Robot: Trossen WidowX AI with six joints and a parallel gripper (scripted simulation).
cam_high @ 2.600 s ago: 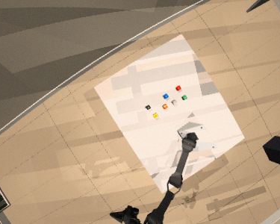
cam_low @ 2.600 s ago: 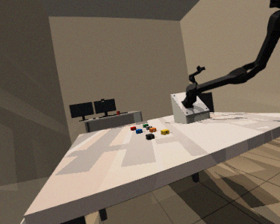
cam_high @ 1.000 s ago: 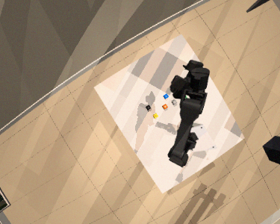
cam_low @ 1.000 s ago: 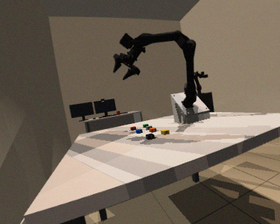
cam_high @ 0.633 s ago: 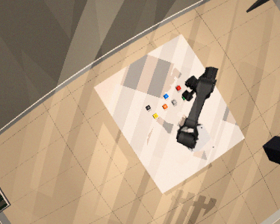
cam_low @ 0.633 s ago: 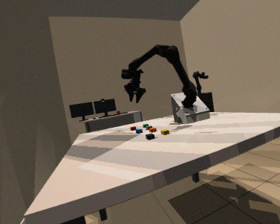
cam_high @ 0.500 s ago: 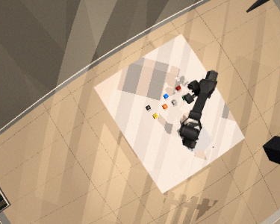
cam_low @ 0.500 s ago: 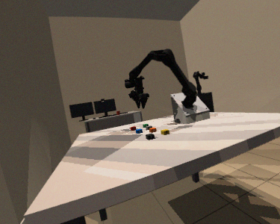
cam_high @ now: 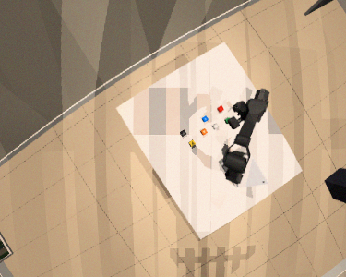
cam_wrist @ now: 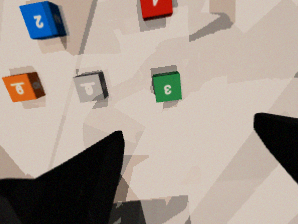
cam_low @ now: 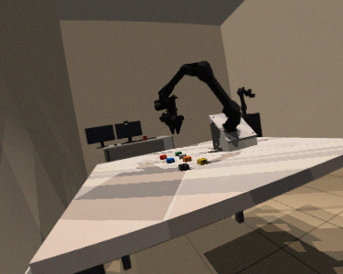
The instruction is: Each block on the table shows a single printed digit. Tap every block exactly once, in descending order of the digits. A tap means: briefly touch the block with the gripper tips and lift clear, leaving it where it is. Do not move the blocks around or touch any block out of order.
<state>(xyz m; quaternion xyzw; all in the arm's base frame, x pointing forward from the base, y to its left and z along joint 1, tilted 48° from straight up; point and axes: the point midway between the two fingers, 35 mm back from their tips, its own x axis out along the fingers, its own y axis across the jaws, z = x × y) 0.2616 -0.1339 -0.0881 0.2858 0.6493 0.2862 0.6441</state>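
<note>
Now: the orange block 3 cm ahead of my gripper tip, 19 cm to the left of it and 11 cm below it. Also, from my gripper tip: green block (11 cm below); grey block (2 cm ahead, 10 cm to the left, 11 cm below); red block (10 cm ahead, 11 cm below).
</note>
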